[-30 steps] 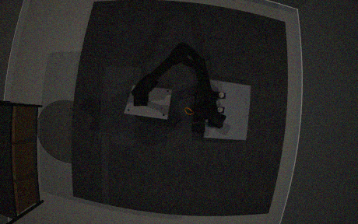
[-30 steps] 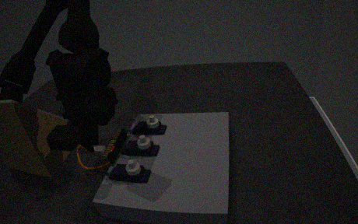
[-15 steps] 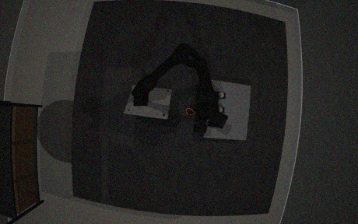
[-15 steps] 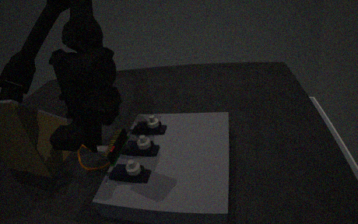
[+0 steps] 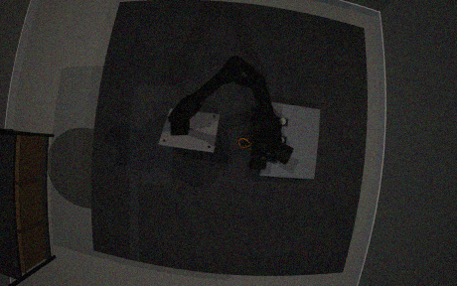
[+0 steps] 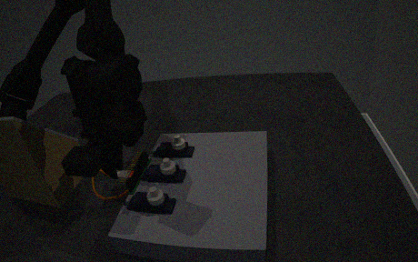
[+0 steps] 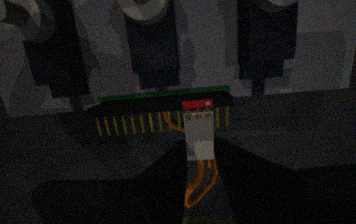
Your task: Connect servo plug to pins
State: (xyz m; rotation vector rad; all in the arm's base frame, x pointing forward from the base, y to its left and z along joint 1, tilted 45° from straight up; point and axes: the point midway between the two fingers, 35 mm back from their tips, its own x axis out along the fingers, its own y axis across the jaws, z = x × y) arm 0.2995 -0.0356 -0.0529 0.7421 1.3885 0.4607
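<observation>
Right now the red band is 30 mm ahead of my gripper tip. Also, from my gripper tip: pin strip 30 mm ahead, 20 mm to the left, 10 mm below; holder plate 190 mm ahead, 50 mm below.
</observation>
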